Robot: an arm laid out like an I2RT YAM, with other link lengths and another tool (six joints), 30 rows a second.
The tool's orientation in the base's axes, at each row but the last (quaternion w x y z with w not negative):
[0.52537 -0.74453 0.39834 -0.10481]
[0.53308 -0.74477 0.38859 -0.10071]
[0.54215 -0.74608 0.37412 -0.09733]
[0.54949 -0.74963 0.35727 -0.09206]
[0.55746 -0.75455 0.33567 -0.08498]
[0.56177 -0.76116 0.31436 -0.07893]
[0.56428 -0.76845 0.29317 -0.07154]
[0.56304 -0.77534 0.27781 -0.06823]
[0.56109 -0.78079 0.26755 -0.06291]
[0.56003 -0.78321 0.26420 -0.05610]
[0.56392 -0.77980 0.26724 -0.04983]
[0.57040 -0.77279 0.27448 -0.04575]
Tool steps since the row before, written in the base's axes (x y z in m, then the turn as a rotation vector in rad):
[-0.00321 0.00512 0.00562 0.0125 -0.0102 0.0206]
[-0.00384 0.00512 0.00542 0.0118 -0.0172 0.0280]
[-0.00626 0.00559 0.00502 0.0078 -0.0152 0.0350]
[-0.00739 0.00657 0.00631 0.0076 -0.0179 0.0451]
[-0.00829 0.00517 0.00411 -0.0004 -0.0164 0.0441]
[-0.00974 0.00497 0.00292 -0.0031 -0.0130 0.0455]
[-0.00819 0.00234 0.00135 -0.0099 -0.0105 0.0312]
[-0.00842 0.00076 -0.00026 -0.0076 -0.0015 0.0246]
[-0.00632 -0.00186 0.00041 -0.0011 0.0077 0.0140]
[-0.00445 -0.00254 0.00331 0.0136 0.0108 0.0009]
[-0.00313 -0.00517 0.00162 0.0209 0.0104 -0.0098]
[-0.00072 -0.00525 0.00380 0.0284 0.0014 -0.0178]
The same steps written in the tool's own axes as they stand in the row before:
[-0.00720 -0.00398 -0.00066 0.0100 -0.0225 -0.0087]
[-0.00755 -0.00358 -0.00073 0.0124 -0.0278 -0.0172]
[-0.00941 -0.00233 -0.00131 0.0064 -0.0324 -0.0207]
[-0.01117 -0.00333 -0.00133 0.0054 -0.0409 -0.0266]
[-0.01042 -0.00107 -0.00161 -0.0013 -0.0369 -0.0291]
[-0.01119 0.00030 -0.00165 -0.0057 -0.0377 -0.0282]
[-0.00824 0.00135 -0.00216 -0.0094 -0.0227 -0.0240]
[-0.00737 0.00306 -0.00280 -0.0107 -0.0194 -0.0132]
[-0.00454 0.00224 -0.00423 -0.0075 -0.0141 0.0010]
[-0.00328 -0.00085 -0.00507 0.0063 -0.0081 0.0140]
[-0.00058 0.00080 -0.00618 0.0151 -0.0010 0.0203]
[0.00097 -0.00213 -0.00608 0.0276 0.0053 0.0182]

